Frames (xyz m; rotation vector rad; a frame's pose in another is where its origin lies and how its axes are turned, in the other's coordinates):
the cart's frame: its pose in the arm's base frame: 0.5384 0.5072 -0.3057 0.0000 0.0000 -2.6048
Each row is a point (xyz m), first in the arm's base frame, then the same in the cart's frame.
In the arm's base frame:
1: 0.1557 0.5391 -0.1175
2: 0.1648 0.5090 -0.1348
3: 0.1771 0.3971 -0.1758
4: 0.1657 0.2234 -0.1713
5: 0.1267 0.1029 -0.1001
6: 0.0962 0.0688 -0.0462
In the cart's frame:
1: 0.3126 -0.2231 0.1882
2: 0.3201 -0.1926 0.1709
3: 0.3668 -0.0901 0.1299
4: 0.4654 0.0533 0.1344
5: 0.5605 0.1369 0.2056
6: 0.6042 0.1506 0.2595

